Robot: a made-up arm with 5 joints.
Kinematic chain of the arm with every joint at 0, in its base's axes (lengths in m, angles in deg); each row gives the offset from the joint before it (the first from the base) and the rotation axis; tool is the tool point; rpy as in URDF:
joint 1: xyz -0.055 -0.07 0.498 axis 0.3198 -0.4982 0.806
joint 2: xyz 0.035 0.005 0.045 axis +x
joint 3: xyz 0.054 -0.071 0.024 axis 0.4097 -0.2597 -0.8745
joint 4: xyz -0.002 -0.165 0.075 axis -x
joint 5: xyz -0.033 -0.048 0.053 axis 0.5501 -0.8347 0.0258
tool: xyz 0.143 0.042 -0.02 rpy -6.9 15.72 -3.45
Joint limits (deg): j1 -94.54..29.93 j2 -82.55..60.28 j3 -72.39..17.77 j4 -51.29..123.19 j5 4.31..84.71
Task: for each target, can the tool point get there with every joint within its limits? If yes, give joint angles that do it. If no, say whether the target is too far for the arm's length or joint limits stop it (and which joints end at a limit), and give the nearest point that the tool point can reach.
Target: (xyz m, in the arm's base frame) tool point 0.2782 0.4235 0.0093
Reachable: no: too far | nearest point 0.2528 0.0987 0.4233 | short by 0.527 m
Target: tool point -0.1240 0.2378 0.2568
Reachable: no: joint limits stop it (at a limit: joint 2, joint 3, joint 5) | nearest point 0.0058 0.1522 0.5448 | short by 0.327 m
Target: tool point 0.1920 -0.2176 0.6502
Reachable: yes | joints -66.27 -29.39 -8.45 55.32 40.81
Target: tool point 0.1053 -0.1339 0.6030
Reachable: yes | joints -22.14 7.07 -29.94 99.31 58.23
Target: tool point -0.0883 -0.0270 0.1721
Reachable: no: joint limits stop it (at a limit: joint 1, joint 2, joint 3) | nearest point 0.0770 -0.1518 0.3348 | short by 0.263 m
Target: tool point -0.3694 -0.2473 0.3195
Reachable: no: joint limits stop it (at a limit: joint 2, joint 3, joint 4, joint 5) | nearest point -0.3666 -0.3216 0.3909 | short by 0.103 m
